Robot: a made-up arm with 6 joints. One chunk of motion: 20 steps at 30 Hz.
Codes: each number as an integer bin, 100 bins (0 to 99) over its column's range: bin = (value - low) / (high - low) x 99, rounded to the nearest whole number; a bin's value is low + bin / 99 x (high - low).
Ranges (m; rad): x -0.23..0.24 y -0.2..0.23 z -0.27..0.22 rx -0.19..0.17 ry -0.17..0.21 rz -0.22..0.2
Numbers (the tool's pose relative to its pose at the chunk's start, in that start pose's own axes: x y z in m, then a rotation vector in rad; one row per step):
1: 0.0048 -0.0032 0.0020 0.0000 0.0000 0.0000
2: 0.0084 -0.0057 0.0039 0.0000 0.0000 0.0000
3: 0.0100 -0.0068 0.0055 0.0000 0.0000 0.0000
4: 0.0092 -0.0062 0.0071 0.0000 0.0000 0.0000
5: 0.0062 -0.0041 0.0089 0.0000 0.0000 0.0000
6: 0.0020 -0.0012 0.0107 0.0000 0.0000 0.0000
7: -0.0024 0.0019 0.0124 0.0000 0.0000 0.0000
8: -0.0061 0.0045 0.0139 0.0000 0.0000 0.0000
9: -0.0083 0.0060 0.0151 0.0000 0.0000 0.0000
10: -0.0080 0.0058 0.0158 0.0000 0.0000 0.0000
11: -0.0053 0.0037 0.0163 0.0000 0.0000 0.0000
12: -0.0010 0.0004 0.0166 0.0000 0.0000 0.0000
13: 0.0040 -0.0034 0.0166 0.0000 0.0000 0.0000
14: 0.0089 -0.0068 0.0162 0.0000 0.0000 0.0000
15: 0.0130 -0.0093 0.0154 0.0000 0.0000 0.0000
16: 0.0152 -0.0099 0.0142 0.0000 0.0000 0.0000
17: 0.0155 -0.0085 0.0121 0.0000 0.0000 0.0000
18: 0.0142 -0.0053 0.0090 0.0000 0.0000 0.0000
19: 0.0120 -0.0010 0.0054 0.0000 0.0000 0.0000
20: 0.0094 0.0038 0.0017 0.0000 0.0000 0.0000
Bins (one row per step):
1: 49 45 55 52 44 52
2: 50 45 55 52 44 52
3: 51 44 56 52 44 52
4: 50 45 56 52 44 52
5: 50 45 56 52 44 52
6: 49 46 57 52 44 52
7: 48 46 57 52 44 52
8: 47 47 57 52 44 52
9: 47 47 58 52 44 52
10: 47 47 58 52 44 52
11: 47 47 58 52 44 52
12: 48 46 58 52 44 52
13: 49 45 58 52 44 52
14: 50 44 58 52 44 52
15: 51 44 58 52 44 52
16: 52 44 57 52 44 52
17: 52 44 57 52 44 52
18: 51 45 56 52 44 52
19: 51 46 56 52 44 52
20: 50 47 55 52 44 52

